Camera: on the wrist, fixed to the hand. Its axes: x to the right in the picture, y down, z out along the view.
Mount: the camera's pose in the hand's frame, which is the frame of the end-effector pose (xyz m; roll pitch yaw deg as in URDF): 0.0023 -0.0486 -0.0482 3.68 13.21 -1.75
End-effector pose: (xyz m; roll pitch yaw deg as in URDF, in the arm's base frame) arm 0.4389 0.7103 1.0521 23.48 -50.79 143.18
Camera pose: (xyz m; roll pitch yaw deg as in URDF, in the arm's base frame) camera 0.4135 0.7610 1.0137 24.10 -37.88 147.81
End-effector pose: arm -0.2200 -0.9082 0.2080 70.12 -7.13 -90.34
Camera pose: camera -0.1913 -0.9184 0.1467 73.17 -0.91 -78.52
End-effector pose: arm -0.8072 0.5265 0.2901 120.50 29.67 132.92
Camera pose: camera -0.8512 0.4766 0.2738 130.44 23.78 146.31
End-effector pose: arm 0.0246 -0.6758 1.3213 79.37 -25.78 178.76
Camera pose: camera -0.0029 -0.7136 1.2713 77.83 -21.04 -167.66
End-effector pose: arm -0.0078 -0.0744 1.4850 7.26 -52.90 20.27
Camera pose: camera 0.0485 -0.0985 1.4543 11.18 -39.58 20.22
